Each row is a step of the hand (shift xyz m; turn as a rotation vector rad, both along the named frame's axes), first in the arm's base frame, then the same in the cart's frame.
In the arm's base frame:
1: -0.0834 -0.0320 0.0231 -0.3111 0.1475 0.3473
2: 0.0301 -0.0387 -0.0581 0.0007 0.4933 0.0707
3: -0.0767 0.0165 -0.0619 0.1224 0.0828 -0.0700
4: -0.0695 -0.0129 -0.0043 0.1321 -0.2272 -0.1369
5: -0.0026 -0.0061 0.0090 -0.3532 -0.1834 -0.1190
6: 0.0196 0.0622 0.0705 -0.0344 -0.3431 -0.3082
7: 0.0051 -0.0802 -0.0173 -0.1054 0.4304 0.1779
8: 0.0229 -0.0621 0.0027 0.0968 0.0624 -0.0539
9: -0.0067 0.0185 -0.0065 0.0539 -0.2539 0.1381
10: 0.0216 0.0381 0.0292 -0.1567 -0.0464 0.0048
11: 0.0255 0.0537 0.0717 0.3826 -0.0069 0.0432
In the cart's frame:
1: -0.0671 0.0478 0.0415 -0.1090 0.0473 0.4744
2: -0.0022 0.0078 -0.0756 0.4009 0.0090 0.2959
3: 0.0059 0.0997 0.0015 0.1416 -0.0443 -0.0688
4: -0.0361 0.0557 0.0246 -0.0989 -0.0441 -0.2758
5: -0.0093 -0.0041 0.0047 -0.2522 0.3301 -0.0034
6: 0.0372 -0.0518 0.0718 -0.2042 0.1787 -0.3745
7: -0.0612 -0.0020 -0.0548 0.2701 0.0199 0.3933
8: -0.0456 -0.0262 -0.0402 0.1088 -0.0363 -0.0549
9: 0.0156 0.0112 0.0078 -0.2446 -0.1539 -0.0541
10: 0.0311 -0.0307 0.0293 -0.1013 0.1150 0.0571
11: 0.0317 -0.0581 0.0655 0.1253 -0.3271 -0.1600

